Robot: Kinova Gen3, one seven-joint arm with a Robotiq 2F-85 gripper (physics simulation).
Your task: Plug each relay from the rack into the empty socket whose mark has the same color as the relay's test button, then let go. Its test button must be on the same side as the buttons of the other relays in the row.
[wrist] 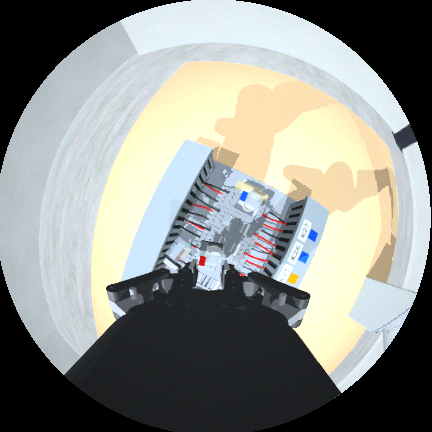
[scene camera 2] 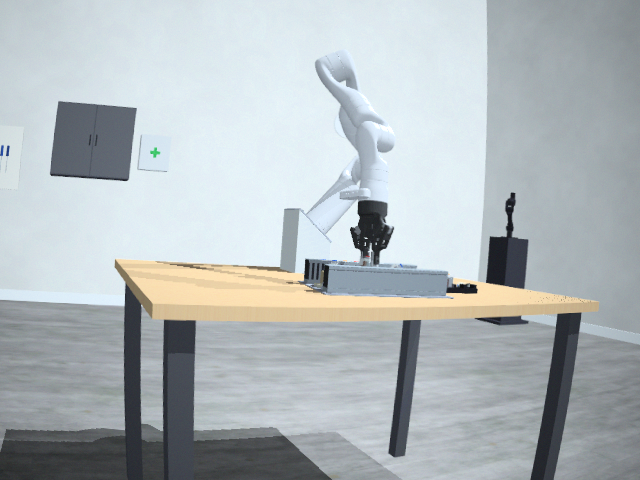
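Pixels of known places: gripper, fingertip midpoint: (wrist: 209, 266); arm's base, link origin: (scene camera 2: 311, 228).
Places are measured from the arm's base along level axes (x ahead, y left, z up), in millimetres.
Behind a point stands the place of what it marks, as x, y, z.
Note:
My gripper (scene camera 2: 370, 260) @(475, -40, -83) (wrist: 209, 266) @(475, -40, -83) is shut on a clear relay with a red test button (wrist: 202, 261) @(483, -51, -56). It holds the relay low between the two grey duct walls, over the row of sockets; whether the relay's pins touch a socket is hidden. A seated relay with a blue button (wrist: 244, 196) @(462, -128, -71) stands at the far end of the row, by the K27 label. An empty dark socket (wrist: 239, 230) @(453, -92, -109) shows between it and the held relay. The right wall carries blue marks (wrist: 313, 235) @(360, -114, -77) (wrist: 303, 257) @(365, -84, -77) at K27 and K26 and an orange mark (wrist: 292, 278) @(370, -55, -77) beside them. A red mark does not show.
The near duct wall (scene camera 2: 387, 282) @(579, -46, -109) hides the sockets in the scene view. Red and black wires (wrist: 257, 260) @(406, -56, -137) run along both sides of the row. A black rack (scene camera 2: 464, 288) @(526, 227, -127) lies on the wooden table (scene camera 2: 232, 310) @(763, -457, -148) at the right end of the panel.

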